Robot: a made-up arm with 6 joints. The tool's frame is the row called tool.
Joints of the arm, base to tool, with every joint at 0 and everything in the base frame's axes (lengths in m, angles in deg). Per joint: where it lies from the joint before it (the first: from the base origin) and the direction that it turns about. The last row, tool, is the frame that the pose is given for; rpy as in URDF.
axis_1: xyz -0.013 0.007 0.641 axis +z
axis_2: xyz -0.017 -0.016 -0.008 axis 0.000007 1 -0.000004
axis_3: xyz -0.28 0.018 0.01 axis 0.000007 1 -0.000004
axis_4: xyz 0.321 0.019 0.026 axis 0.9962 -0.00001 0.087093
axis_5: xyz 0.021 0.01 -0.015 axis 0.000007 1 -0.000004
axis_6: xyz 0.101 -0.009 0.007 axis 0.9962 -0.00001 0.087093
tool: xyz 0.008 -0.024 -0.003 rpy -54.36 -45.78 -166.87
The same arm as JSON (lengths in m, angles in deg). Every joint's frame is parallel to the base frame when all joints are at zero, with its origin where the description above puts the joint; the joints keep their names.
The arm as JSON. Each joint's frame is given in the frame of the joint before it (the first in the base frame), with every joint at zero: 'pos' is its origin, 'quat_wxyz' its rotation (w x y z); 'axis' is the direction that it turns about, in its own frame. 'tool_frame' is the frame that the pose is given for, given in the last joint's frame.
{"length_unit": "m", "angle_unit": "deg", "joints": [{"joint": "axis_1", "pos": [-0.013, 0.007, 0.641], "quat_wxyz": [1.0, 0.0, 0.0, 0.0], "axis": [0.0, 0.0, 1.0]}, {"joint": "axis_2", "pos": [-0.017, -0.016, -0.008], "quat_wxyz": [1.0, 0.0, 0.0, 0.0], "axis": [0.0, 1.0, 0.0]}, {"joint": "axis_3", "pos": [-0.28, 0.018, 0.01], "quat_wxyz": [1.0, 0.0, 0.0, 0.0], "axis": [0.0, 1.0, 0.0]}, {"joint": "axis_4", "pos": [0.321, 0.019, 0.026], "quat_wxyz": [1.0, 0.0, 0.0, 0.0], "axis": [0.9962, 0.0, 0.0871]}, {"joint": "axis_5", "pos": [0.021, 0.01, -0.015], "quat_wxyz": [1.0, 0.0, 0.0, 0.0], "axis": [0.0, 1.0, 0.0]}, {"joint": "axis_6", "pos": [0.101, -0.009, 0.007], "quat_wxyz": [1.0, 0.0, 0.0, 0.0], "axis": [0.9962, 0.0, 0.0871]}], "tool_frame": {"pos": [0.008, -0.024, -0.003], "quat_wxyz": [0.082812, 0.391856, -0.378498, 0.834464]}}
